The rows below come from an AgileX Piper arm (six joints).
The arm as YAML. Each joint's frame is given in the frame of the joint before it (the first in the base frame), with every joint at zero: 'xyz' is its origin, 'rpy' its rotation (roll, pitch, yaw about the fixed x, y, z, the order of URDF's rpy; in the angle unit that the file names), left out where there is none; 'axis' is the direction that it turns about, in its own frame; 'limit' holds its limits. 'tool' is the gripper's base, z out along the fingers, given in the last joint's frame.
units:
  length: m
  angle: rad
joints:
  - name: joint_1
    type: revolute
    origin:
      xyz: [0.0, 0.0, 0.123]
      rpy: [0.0, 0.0, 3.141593]
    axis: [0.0, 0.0, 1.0]
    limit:
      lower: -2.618
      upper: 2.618
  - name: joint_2
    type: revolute
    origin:
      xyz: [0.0, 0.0, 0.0]
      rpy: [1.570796, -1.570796, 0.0]
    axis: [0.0, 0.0, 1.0]
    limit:
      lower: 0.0
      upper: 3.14
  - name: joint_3
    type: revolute
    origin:
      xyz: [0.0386, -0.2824, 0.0]
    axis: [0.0, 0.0, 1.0]
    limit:
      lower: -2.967
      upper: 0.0
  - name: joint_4
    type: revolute
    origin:
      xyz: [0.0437, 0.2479, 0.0]
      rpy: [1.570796, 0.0, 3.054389]
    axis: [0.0, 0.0, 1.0]
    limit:
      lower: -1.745
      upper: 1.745
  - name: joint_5
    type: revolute
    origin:
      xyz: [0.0, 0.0, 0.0]
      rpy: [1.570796, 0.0, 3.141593]
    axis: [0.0, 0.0, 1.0]
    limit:
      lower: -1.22
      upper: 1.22
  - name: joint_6
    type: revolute
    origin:
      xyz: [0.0, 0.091, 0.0]
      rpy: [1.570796, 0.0, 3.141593]
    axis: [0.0, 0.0, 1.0]
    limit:
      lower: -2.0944
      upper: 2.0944
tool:
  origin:
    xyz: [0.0, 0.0, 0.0]
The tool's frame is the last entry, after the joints.
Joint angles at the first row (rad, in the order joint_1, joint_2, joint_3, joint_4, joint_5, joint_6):
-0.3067, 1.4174, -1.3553, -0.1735, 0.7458, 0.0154
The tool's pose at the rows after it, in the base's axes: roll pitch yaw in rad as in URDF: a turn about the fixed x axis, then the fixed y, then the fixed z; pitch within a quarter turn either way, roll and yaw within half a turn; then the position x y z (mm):
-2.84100 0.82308 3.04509 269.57 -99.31 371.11
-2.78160 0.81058 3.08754 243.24 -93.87 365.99
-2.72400 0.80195 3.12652 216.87 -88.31 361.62
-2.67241 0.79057 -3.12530 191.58 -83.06 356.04
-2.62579 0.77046 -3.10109 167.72 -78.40 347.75
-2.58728 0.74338 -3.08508 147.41 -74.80 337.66
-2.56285 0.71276 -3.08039 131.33 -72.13 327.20
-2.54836 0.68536 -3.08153 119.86 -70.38 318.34
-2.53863 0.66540 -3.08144 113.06 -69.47 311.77
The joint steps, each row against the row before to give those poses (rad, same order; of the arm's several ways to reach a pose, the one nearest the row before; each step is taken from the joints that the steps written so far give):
-0.0011, -0.0934, 0.1105, -0.0408, -0.0106, 0.0001
-0.0012, -0.0948, 0.1000, -0.0424, -0.0024, -0.0001
-0.0010, -0.0971, 0.0901, -0.0408, 0.0046, 0.0001
-0.0012, -0.0944, 0.0828, -0.0378, 0.0120, 0.0000
-0.0012, -0.0902, 0.0805, -0.0381, 0.0187, -0.0001
-0.0008, -0.0778, 0.0730, -0.0361, 0.0219, 0.0000
-0.0006, -0.0617, 0.0613, -0.0285, 0.0244, 0.0000
-0.0004, -0.0438, 0.0460, -0.0207, 0.0215, 0.0001
-0.0003, -0.0263, 0.0314, -0.0145, 0.0118, -0.0001

